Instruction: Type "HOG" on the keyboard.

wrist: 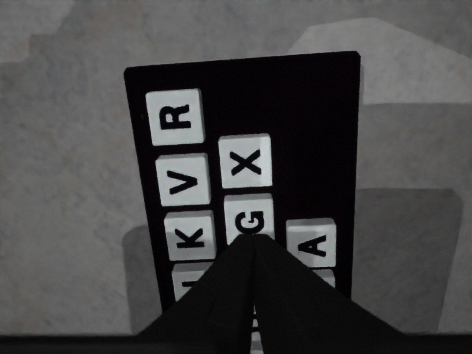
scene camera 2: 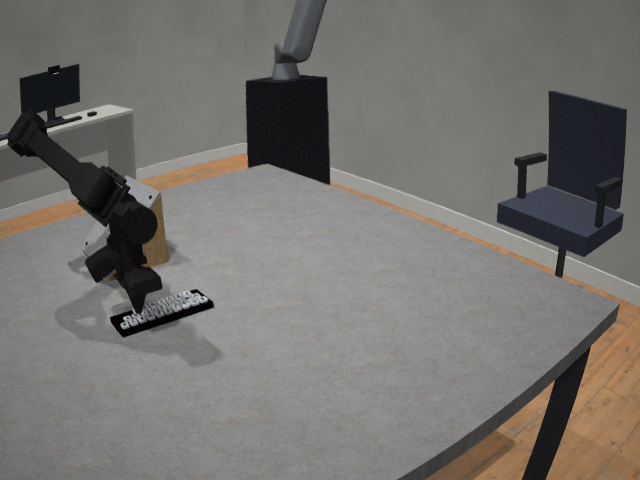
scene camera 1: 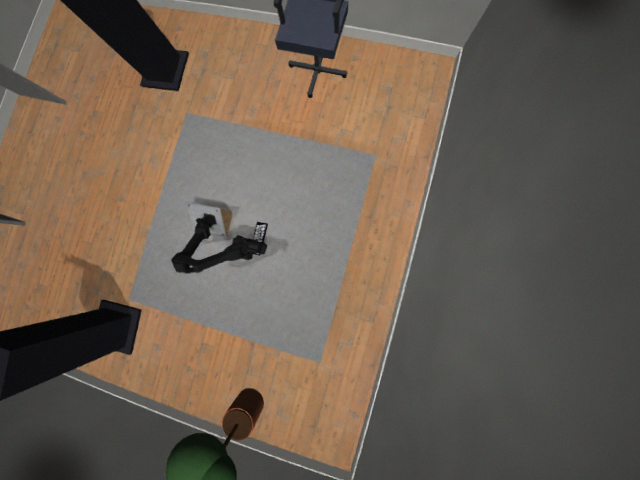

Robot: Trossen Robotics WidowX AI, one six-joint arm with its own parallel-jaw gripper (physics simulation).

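Observation:
My gripper: seen, wrist view as well. Black keyboard: seen.

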